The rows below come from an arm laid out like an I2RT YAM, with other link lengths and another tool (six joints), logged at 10 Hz.
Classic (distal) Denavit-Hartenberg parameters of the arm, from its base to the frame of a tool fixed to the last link. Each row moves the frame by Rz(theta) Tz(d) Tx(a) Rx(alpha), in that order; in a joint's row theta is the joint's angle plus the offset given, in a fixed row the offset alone. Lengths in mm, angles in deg.
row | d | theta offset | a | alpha
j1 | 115.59 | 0 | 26 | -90
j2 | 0 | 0 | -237.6 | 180
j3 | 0 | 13.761 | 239.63 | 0
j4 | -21.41 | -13.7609 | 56.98 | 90
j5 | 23.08 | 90 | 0 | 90
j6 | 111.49 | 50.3 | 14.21 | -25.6
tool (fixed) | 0.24 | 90 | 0 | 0
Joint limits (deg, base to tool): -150..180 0..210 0..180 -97..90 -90..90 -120..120
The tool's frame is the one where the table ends.
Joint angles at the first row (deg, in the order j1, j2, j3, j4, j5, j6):
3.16 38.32 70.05 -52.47 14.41 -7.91
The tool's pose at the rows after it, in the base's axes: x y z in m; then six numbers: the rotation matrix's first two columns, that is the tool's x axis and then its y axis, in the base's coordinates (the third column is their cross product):
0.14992, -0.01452, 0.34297, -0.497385, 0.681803, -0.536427, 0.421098, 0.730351, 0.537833
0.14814, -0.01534, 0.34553, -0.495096, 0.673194, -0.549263, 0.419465, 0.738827, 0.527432
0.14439, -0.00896, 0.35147, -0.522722, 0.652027, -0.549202, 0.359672, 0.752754, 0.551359
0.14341, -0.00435, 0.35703, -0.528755, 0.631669, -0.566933, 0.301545, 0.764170, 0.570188
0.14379, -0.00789, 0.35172, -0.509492, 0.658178, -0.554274, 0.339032, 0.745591, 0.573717
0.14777, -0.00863, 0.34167, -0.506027, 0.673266, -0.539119, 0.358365, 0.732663, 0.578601
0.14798, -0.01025, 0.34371, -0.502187, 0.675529, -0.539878, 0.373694, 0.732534, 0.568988
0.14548, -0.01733, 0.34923, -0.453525, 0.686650, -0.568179, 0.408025, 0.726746, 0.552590
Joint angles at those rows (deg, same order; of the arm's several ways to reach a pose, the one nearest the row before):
3.16 39.02 69.70 -52.56 17.83 -8.17
3.26 38.85 70.13 -52.73 18.29 -9.05
3.16 37.97 71.27 -53.17 14.51 -9.40
3.17 36.92 71.28 -51.68 11.96 -10.02
3.16 36.83 70.23 -51.68 13.97 -8.71
3.17 36.47 67.68 -50.45 14.59 -7.65
3.17 37.27 68.64 -51.15 15.47 -7.82
3.16 37.35 69.34 -50.80 19.24 -8.44

